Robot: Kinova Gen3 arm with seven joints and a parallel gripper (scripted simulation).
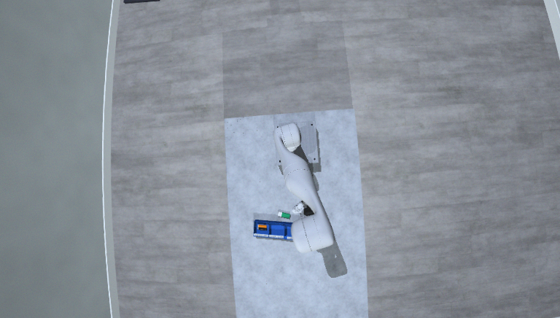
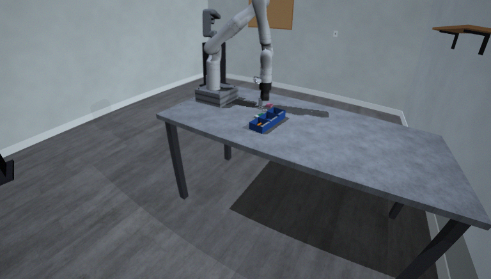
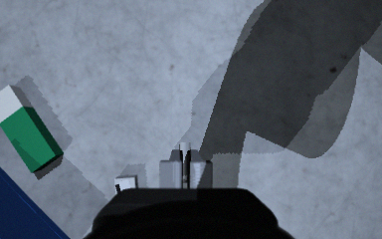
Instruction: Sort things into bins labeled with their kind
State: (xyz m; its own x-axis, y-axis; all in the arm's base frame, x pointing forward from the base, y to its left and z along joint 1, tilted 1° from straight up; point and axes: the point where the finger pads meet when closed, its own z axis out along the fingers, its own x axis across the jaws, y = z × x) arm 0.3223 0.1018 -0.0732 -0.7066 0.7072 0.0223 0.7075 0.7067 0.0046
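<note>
Right now the grey rod is 1 cm below my hand. The rest, counted from my hand: grey block 5 cm ahead, 1 cm to the right, 1 cm below; then orange battery 14 cm ahead, 22 cm to the right; then pink thing 2 cm ahead, 8 cm to the left, 1 cm below.
</note>
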